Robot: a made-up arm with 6 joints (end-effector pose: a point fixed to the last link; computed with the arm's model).
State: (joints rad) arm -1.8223 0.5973 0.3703 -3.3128 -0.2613 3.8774
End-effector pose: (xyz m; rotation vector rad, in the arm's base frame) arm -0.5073 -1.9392 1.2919 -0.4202 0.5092 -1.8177
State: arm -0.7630 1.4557 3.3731 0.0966 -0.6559 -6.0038
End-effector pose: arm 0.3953 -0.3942 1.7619 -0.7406 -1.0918 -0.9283
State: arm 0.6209 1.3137 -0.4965 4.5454 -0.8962 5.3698
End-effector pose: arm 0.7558 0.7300 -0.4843 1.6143 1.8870 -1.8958
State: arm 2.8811 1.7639 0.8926 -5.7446 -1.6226 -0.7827
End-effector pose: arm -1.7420 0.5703 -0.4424 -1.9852 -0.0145 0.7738
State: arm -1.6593 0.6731 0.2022 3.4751 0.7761 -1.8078
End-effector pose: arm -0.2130 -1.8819 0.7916 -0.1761 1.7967 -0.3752
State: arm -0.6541 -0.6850 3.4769 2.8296 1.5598 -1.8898
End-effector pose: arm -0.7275 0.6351 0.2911 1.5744 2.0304 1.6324
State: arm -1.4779 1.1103 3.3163 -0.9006 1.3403 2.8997
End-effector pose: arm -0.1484 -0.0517 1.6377 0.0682 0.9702 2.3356
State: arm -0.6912 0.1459 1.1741 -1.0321 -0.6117 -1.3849
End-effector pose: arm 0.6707 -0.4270 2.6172 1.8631 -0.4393 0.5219
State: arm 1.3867 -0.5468 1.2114 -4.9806 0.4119 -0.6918
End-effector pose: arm -0.2265 -0.7946 2.5253 0.6346 -1.9923 0.5788
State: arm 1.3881 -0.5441 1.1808 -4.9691 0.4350 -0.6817
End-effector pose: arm -0.2219 -0.7522 2.5404 0.5931 -1.9983 0.5956
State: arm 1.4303 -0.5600 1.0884 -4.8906 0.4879 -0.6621
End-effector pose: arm -0.1885 -0.6736 2.5594 0.4890 -2.0097 0.6308
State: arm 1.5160 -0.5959 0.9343 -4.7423 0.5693 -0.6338
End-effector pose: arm -0.1382 -0.5528 2.5653 0.3200 -2.0382 0.6990
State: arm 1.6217 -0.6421 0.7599 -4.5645 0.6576 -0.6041
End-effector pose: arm -0.0998 -0.4177 2.5406 0.1284 -2.0913 0.7923
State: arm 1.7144 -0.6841 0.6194 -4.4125 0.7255 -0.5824
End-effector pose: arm -0.0825 -0.3154 2.4971 -0.0253 -2.1515 0.8743
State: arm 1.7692 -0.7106 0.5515 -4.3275 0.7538 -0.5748
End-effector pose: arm -0.0736 -0.2773 2.4672 -0.0966 -2.1863 0.9092
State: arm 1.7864 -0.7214 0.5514 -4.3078 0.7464 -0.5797
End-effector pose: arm -0.0629 -0.2963 2.4629 -0.0903 -2.1857 0.8976
